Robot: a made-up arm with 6 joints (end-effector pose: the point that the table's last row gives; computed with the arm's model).
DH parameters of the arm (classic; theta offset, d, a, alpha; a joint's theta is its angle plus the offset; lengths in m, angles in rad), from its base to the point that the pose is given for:
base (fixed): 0 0.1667 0 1.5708
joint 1: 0 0.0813 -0.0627 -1.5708
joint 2: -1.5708 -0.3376 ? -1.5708
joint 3: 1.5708 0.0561 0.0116 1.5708
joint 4: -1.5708 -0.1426 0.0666 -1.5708
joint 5: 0 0.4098 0.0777 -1.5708
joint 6: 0 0.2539 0.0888 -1.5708
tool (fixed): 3.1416 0.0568 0 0
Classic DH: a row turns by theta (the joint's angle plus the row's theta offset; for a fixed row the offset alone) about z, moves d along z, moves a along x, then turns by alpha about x.
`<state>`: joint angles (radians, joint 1 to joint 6).
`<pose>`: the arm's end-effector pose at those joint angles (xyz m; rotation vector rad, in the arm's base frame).
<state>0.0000 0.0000 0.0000 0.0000 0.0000 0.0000</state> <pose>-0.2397 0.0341 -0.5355 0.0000 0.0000 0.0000</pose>
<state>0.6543 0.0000 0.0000 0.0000 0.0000 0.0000</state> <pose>0.2372 0.0341 -0.5364 0.0000 -0.6543 0.0000</pose>
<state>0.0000 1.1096 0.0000 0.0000 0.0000 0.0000</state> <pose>-0.2448 -0.1885 -0.5355 0.0000 0.0000 1.1096</pose>
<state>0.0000 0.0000 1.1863 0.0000 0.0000 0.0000</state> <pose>-0.2397 0.1243 0.0599 1.1863 0.0000 0.0000</pose>
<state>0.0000 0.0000 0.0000 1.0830 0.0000 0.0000</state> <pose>0.1960 0.0341 -0.5539 0.0000 -1.0830 0.0000</pose>
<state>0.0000 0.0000 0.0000 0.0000 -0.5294 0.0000</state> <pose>-0.3451 -0.0847 -0.5355 0.0000 0.0000 0.5294</pose>
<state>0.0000 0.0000 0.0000 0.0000 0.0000 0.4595</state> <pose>-0.2053 0.0341 -0.5020 0.0000 0.4595 0.0000</pose>
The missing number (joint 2, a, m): 0.2811
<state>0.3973 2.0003 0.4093 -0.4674 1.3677 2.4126</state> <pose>0.1451 -0.0604 -0.5106 -0.9861 2.2072 -0.4913</pose>
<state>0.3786 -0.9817 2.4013 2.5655 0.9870 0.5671</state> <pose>-0.4552 -0.6401 -0.3325 -1.1369 0.9292 0.8979</pose>
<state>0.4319 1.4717 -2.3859 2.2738 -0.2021 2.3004</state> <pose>0.6979 0.2795 -0.3132 -2.0468 -2.1317 0.0727</pose>
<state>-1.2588 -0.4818 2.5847 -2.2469 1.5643 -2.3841</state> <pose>-0.5746 -0.3412 0.7359 0.5829 -0.1381 -0.6370</pose>
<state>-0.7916 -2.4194 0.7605 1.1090 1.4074 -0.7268</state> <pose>-0.3939 -0.4355 0.3761 1.0935 1.4840 1.2938</pose>
